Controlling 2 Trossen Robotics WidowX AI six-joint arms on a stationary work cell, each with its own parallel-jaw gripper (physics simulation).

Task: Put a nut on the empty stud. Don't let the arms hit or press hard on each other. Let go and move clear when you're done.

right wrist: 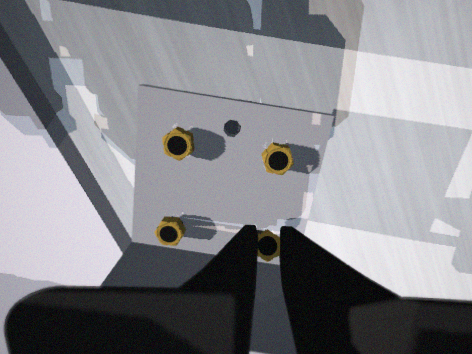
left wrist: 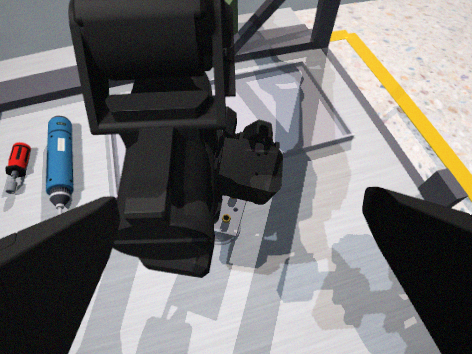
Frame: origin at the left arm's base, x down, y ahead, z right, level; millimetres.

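Where they show: left gripper, fingertip midpoint: (left wrist: 242, 204); right gripper, fingertip midpoint: (right wrist: 267, 237).
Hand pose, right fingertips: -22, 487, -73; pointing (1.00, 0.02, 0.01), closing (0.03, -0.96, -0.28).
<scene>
Things, the pixels of their top centre, and the offset from my right fingertips, as dx, dy, dz.
- second nut at its top centre: (right wrist: 278, 160) +2, -10, +27
- third nut at its top centre: (right wrist: 168, 234) +2, +36, +9
- brass nut at its top centre: (right wrist: 267, 251) -6, +1, -2
- blue electric screwdriver at its top centre: (left wrist: 53, 164) +36, +136, -239
- small red tool at its top centre: (left wrist: 11, 163) +48, +158, -323
A grey plate (right wrist: 220, 187) (left wrist: 237, 223) carries brass nuts on three of its corners: one nut (right wrist: 177, 144), a second nut (right wrist: 277, 159) and a third nut (right wrist: 170, 231). My right gripper (right wrist: 267, 237) is shut on another brass nut (right wrist: 268, 246), which is at the plate's fourth corner, over where a stud would be. The stud there is hidden, and whether the nut is seated cannot be told. One nut (left wrist: 226, 218) on the plate also shows in the left wrist view. My left gripper is open and empty, with its fingers wide apart in the foreground.
The right arm (left wrist: 167, 175) stands between the left fingers in the left wrist view, partly covering the plate. A blue electric screwdriver (left wrist: 60, 160) and a small red tool (left wrist: 20, 158) lie at the left. A thin-rimmed tray (left wrist: 326, 142) lies behind the arm. A dark frame post (left wrist: 326, 22) stands at the back.
</scene>
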